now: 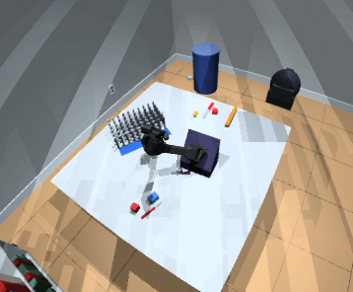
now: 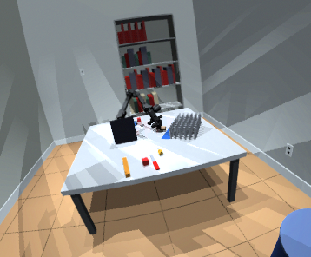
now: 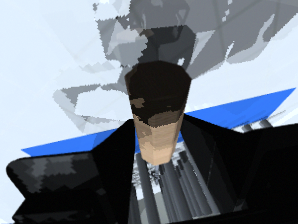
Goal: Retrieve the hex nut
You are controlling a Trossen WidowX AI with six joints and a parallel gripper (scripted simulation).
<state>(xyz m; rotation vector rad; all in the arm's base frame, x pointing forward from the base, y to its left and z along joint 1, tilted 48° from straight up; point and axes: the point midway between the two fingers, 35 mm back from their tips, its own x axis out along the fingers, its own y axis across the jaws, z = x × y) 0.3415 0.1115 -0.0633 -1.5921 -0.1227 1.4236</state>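
Right now the blue taped strip is 9 cm ahead of my gripper tip and 3 cm below it. The rest, counted from my gripper tip: wooden-handled hook tool: 9 cm ahead, 5 cm to the right; then blue cube: 25 cm behind, 33 cm to the left, 1 cm below; then yellow piece: 9 cm behind, 41 cm to the right, 2 cm below.
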